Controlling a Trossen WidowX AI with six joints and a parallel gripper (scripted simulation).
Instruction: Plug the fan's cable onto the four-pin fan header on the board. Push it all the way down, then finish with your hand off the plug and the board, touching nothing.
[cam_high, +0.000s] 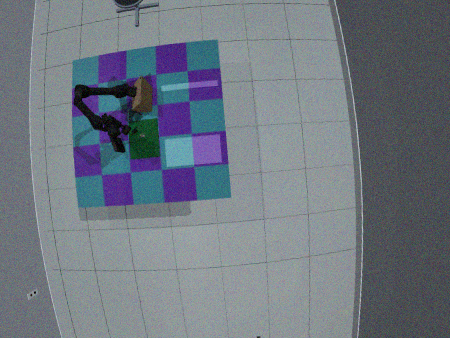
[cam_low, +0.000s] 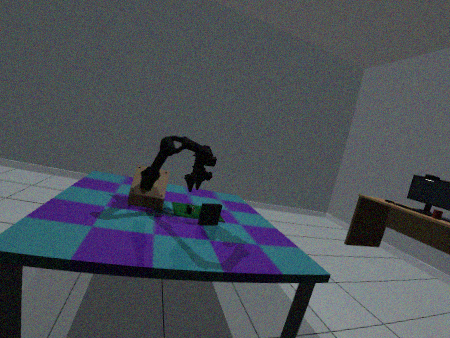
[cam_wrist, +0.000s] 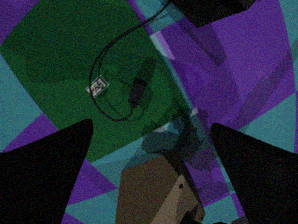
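Right now my gripper tip is 20 mm to the right of the dark plug and 130 mm above it. From my gripper tip the other things lie so: green board 60 mm ahead, 90 mm to the left, 160 mm below; then black fan 100 mm ahead, 90 mm to the right, 90 mm below.
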